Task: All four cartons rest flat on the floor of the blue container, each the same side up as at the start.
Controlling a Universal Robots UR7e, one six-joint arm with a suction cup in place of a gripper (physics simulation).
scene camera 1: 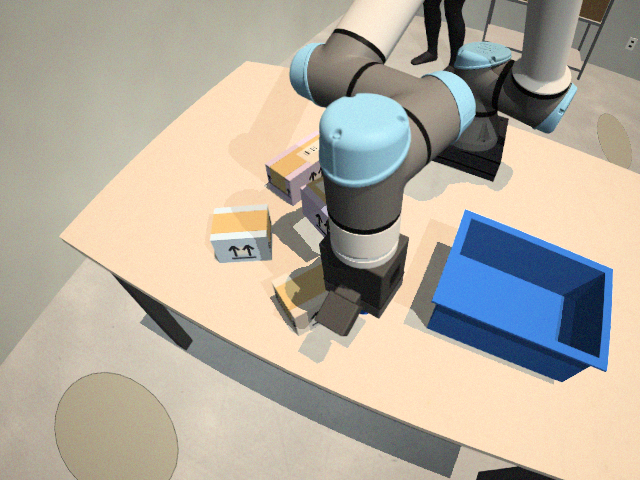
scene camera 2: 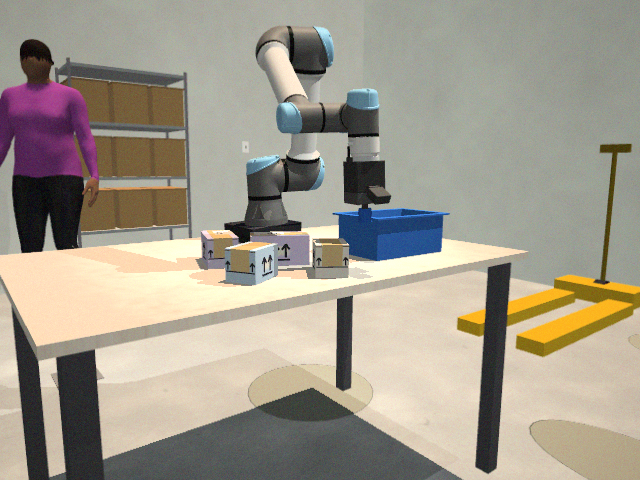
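Seen in the pictures: hand at its tool point: [scene camera 2: 365, 221]; arm's base at its link origin: [scene camera 1: 468, 132] [scene camera 2: 266, 222].
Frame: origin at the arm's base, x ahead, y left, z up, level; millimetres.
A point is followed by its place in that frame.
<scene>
A light blue carton [scene camera 1: 241, 246] {x 562, y -232, z -9 mm} [scene camera 2: 251, 264] {x 588, y -282, z -15 mm} stands at the left of the group. A cream-white carton [scene camera 1: 298, 295] {x 592, y -74, z 18 mm} [scene camera 2: 330, 260] {x 611, y -95, z -19 mm} stands nearest the container, partly hidden by my tool in scene camera 1. A pink carton [scene camera 1: 291, 178] {x 390, y -244, z 17 mm} [scene camera 2: 219, 248] {x 390, y -292, z -9 mm} stands farther back. A purple carton [scene camera 1: 313, 205] {x 418, y -170, z 7 mm} [scene camera 2: 297, 249] {x 444, y -98, z -18 mm} is beside it, largely hidden by my arm in scene camera 1. All four are on the table, arrows up. My suction gripper [scene camera 1: 363, 312] [scene camera 2: 364, 212] is open, with no carton on its blue cup, above carton height. The blue container [scene camera 1: 496, 338] {x 478, y 236, z 1 mm} [scene camera 2: 408, 240] {x 477, y 246, z -14 mm} stands to the right.
The table [scene camera 1: 170, 170] {x 470, y -589, z -61 mm} [scene camera 2: 129, 299] {x 590, y -536, z -61 mm} bears my arm's dark base [scene camera 1: 473, 160] {x 75, y 43, z -17 mm} [scene camera 2: 235, 225] {x -43, y -99, z -8 mm} behind the cartons. The container's raised walls and rim are close to my tool in scene camera 2. A person [scene camera 2: 46, 129] and a shelf rack [scene camera 2: 188, 155] stand beyond the table.
</scene>
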